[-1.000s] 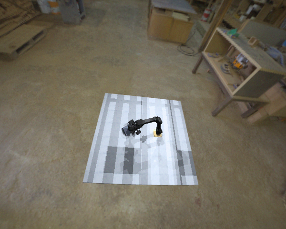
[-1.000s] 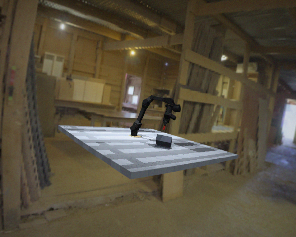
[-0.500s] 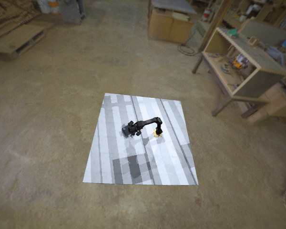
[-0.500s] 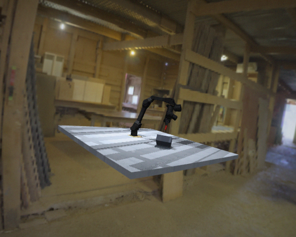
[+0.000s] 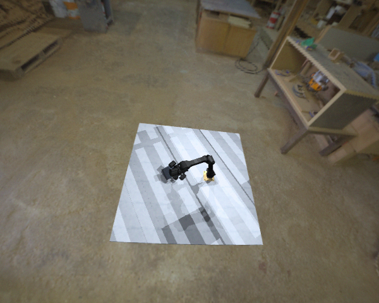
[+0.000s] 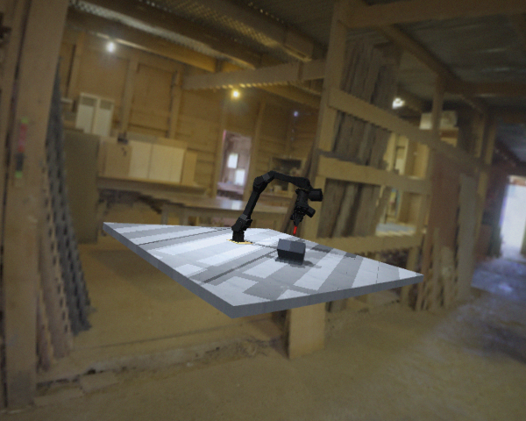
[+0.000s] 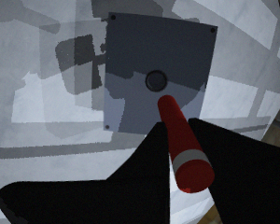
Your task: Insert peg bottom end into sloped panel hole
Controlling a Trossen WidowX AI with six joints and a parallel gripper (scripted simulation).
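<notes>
My gripper tip is 3 cm short of the sloped panel, 5 cm to the left of it and 11 cm above it. Round my gripper tip: red peg 1 cm to the left, 1 cm above.
</notes>
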